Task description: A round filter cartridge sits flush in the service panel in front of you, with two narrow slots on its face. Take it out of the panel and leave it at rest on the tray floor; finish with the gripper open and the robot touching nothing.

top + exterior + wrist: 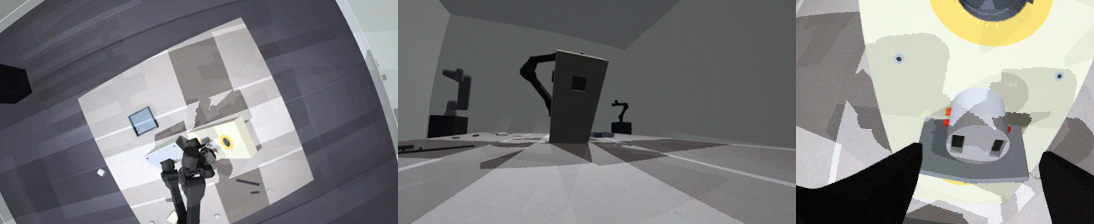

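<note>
The round filter cartridge lies 2 cm ahead of my gripper tip and 5 cm below it. Round my gripper tip: cream service panel: 6 cm ahead, 7 cm below; then blue tray: 32 cm behind, 27 cm to the left, 24 cm below.
</note>
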